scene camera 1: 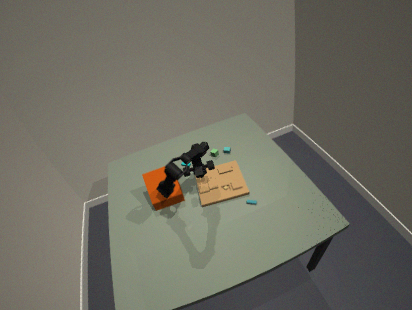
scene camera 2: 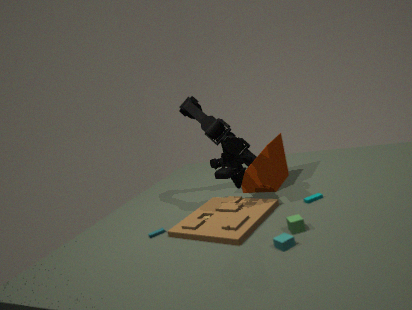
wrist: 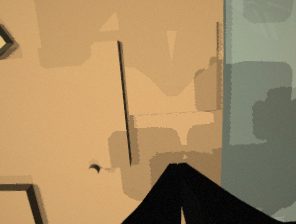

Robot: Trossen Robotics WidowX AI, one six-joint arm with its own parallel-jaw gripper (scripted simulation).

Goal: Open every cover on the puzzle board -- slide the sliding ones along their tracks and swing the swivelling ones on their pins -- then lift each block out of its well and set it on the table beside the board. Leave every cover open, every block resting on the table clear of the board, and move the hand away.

Labels:
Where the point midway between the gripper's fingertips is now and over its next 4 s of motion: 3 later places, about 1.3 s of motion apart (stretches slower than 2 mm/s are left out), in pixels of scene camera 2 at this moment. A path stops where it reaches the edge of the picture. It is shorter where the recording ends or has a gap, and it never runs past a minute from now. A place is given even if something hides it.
The gripper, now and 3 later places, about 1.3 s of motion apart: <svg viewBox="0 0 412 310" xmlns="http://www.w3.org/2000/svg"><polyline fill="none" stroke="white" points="239,188 241,197 237,201 229,201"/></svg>

